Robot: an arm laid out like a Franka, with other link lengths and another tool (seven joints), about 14 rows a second.
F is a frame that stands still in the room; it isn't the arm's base.
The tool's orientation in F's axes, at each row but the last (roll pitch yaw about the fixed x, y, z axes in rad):
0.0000, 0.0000, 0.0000
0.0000, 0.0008, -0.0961
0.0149, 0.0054, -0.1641
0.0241, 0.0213, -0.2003
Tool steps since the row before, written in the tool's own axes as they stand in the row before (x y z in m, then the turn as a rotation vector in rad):
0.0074, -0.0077, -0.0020, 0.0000, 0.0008, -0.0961
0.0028, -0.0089, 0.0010, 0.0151, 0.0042, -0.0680
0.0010, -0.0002, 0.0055, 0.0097, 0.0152, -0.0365
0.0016, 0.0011, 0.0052, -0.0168, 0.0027, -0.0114
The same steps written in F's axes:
0.0074, -0.0077, -0.0020, 0.0000, 0.0008, -0.0961
0.0019, -0.0091, 0.0010, 0.0154, 0.0027, -0.0680
0.0010, -0.0004, 0.0055, 0.0119, 0.0140, -0.0363
0.0019, 0.0006, 0.0052, -0.0161, 0.0063, -0.0110

